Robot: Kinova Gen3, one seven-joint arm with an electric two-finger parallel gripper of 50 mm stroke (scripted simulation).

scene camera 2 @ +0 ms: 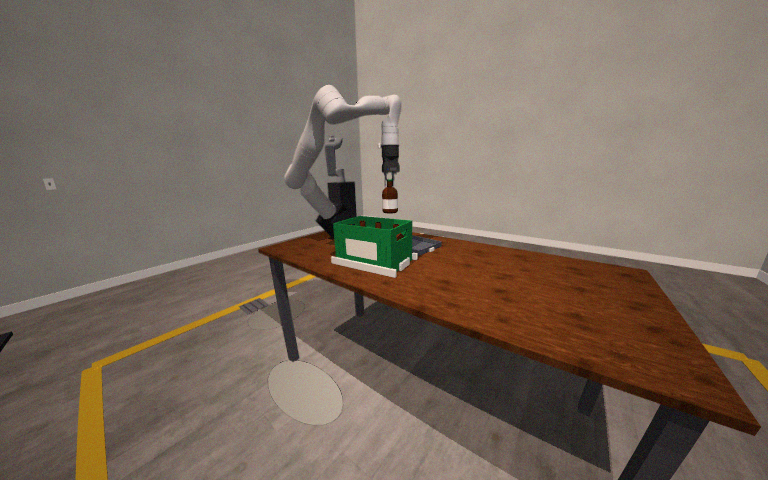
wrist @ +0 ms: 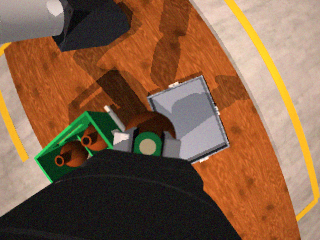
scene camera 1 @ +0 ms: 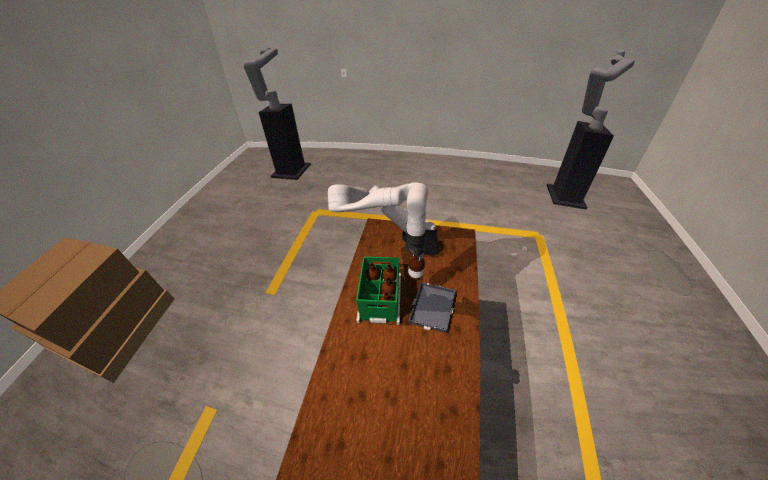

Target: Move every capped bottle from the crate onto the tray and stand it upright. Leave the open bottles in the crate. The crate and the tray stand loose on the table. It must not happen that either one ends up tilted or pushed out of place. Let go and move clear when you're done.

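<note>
Visible to me: a capped bottle, a green crate, a grey tray and my gripper.
</note>
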